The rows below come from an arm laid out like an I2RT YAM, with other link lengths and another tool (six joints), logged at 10 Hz.
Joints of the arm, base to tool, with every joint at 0 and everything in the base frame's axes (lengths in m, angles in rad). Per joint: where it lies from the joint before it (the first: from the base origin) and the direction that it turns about. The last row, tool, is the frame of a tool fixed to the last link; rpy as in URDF.
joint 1: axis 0 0 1 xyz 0.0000 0.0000 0.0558
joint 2: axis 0 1 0 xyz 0.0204 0.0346 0.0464
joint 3: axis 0 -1 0 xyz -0.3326 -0.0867 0.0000
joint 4: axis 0 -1 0 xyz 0.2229 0.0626 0.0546
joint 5: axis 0 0 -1 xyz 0.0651 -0.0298 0.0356
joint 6: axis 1 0 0 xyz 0.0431 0.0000 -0.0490
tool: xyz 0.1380 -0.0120 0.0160 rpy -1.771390 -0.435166 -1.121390
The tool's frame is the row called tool.
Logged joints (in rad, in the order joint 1, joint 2, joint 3, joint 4, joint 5, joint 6), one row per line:
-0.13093, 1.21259, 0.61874, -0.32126, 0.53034, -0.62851
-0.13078, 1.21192, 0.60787, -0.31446, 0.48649, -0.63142
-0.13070, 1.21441, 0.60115, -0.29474, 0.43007, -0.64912
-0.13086, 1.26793, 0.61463, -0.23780, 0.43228, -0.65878
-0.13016, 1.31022, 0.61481, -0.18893, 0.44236, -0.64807
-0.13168, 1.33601, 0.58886, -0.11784, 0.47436, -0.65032
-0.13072, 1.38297, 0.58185, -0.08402, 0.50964, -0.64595
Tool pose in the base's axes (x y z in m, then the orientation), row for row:
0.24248, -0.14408, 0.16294, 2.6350, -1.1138, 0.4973
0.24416, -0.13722, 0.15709, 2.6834, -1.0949, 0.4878
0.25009, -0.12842, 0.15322, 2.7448, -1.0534, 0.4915
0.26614, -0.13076, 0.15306, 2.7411, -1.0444, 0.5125
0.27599, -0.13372, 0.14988, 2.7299, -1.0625, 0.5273
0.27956, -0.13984, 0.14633, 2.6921, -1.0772, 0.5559
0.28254, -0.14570, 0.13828, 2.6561, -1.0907, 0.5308
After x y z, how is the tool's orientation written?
As a rotation vector, in radians.
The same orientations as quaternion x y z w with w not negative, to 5 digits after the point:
0.90107, -0.38088, 0.17006, 0.11870
0.90837, -0.37064, 0.16513, 0.10115
0.91785, -0.35225, 0.16436, 0.08031
0.91744, -0.34956, 0.17153, 0.08182
0.91404, -0.35575, 0.17655, 0.08247
0.90775, -0.36322, 0.18744, 0.09445
0.90405, -0.37124, 0.18067, 0.11058

